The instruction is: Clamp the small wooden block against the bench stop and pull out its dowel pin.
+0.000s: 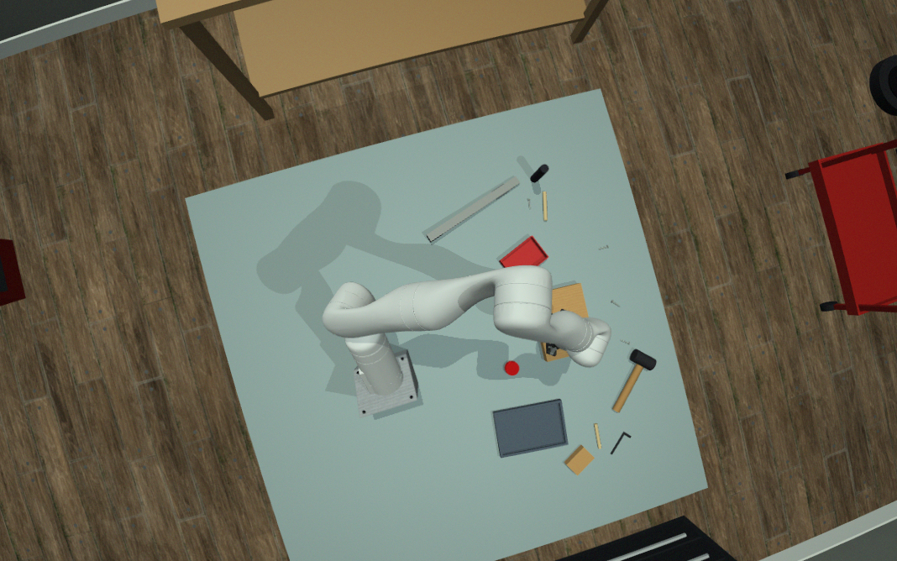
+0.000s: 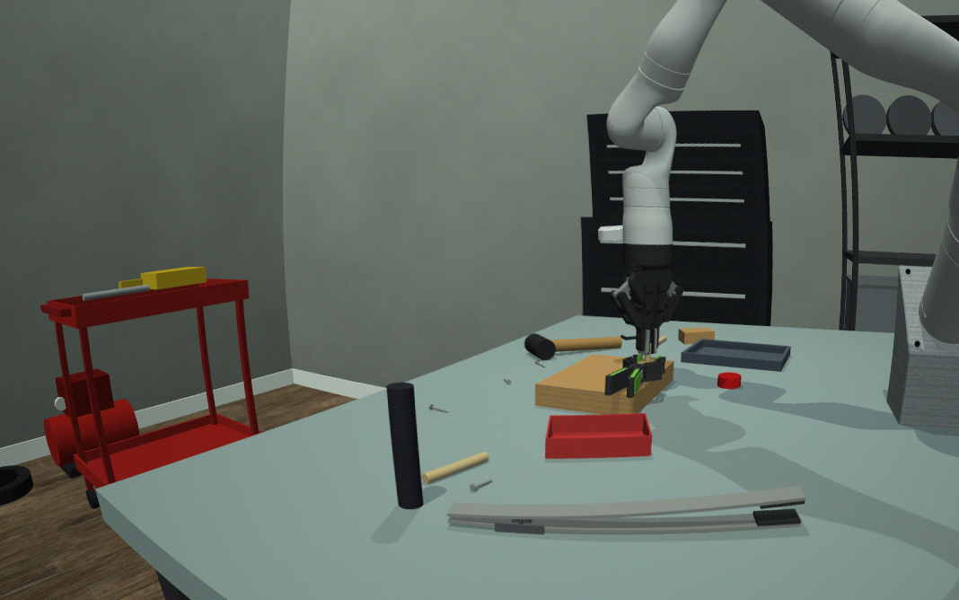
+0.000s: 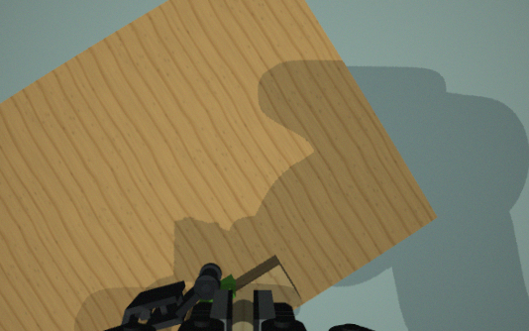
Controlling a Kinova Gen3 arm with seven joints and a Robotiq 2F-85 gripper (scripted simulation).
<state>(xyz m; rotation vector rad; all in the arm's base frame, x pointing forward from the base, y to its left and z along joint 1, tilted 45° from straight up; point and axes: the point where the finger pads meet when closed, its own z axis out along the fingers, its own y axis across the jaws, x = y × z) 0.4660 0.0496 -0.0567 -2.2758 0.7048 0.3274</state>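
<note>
My hand is 2 cm above the dowel pin. The rest, counted from my hand: red puck (12 cm behind, 9 cm to the right, 7 cm below); small wooden block (4 cm below); wooden bench board (5 cm ahead, 6 cm below).
</note>
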